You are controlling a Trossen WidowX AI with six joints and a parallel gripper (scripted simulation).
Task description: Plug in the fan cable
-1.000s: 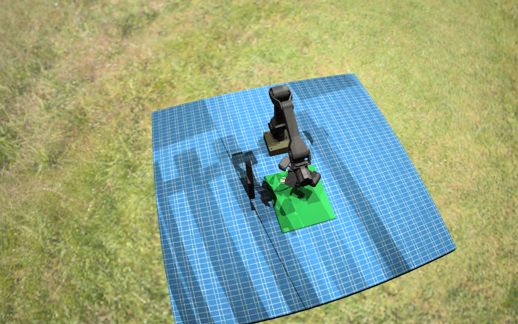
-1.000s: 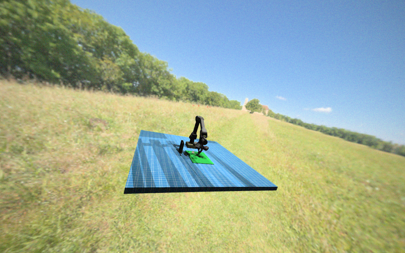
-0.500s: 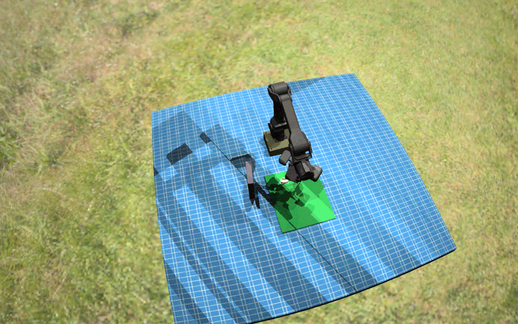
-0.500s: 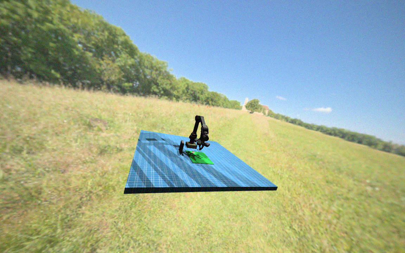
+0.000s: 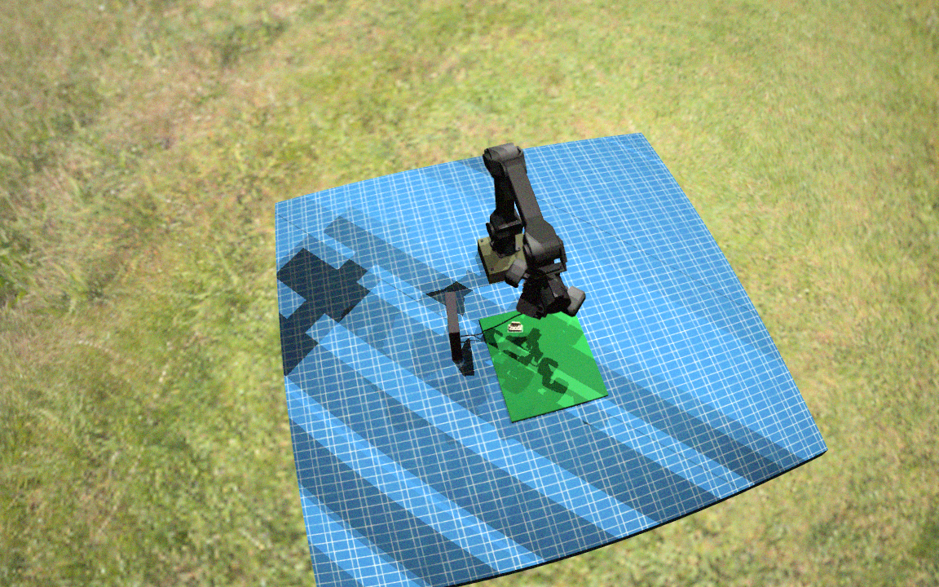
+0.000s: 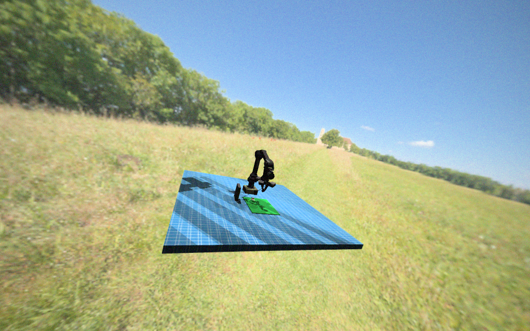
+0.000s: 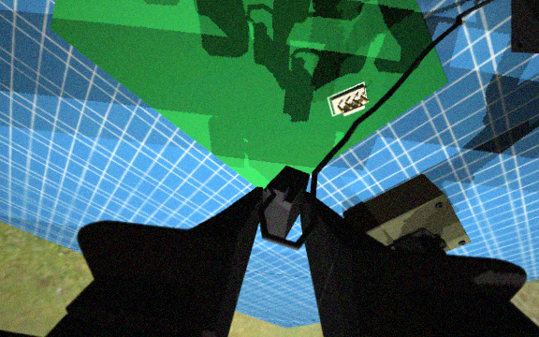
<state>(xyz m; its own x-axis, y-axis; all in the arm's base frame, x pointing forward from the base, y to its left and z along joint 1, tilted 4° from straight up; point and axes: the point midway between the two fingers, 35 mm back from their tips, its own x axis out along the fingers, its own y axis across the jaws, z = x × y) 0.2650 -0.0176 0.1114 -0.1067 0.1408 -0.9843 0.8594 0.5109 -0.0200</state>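
My gripper tip is 70 mm short of the green board, 40 mm to the left of it and 130 mm above it. Also, from my gripper tip: pale fan header: 40 mm behind, 60 mm to the right, 120 mm below; then black fan: 70 mm behind, 200 mm to the right, 60 mm below; then black fan plug: 10 mm behind, 10 mm to the left.
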